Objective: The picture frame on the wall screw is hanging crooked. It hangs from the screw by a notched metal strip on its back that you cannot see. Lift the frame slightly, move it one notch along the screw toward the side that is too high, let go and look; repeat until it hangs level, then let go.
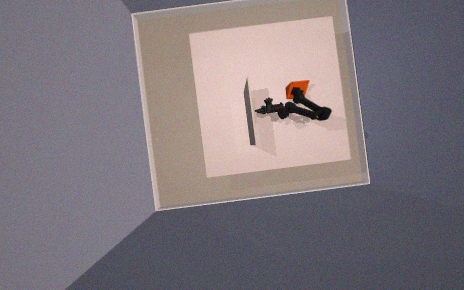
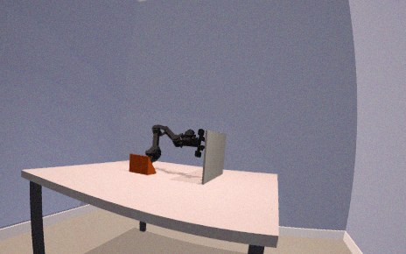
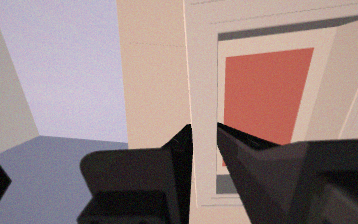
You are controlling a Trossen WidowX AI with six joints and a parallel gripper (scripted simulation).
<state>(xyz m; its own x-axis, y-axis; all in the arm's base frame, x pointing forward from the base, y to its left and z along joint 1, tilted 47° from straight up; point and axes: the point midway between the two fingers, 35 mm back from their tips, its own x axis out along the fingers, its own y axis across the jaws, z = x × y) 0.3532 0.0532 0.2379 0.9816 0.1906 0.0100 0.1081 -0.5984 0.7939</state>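
Right now the picture frame is 5 cm below my gripper tip, 1 cm to the right of it and 1 cm ahead of it. The rest, counted from my gripper tip: wall panel (7 cm below, 2 cm to the left, 2 cm ahead).
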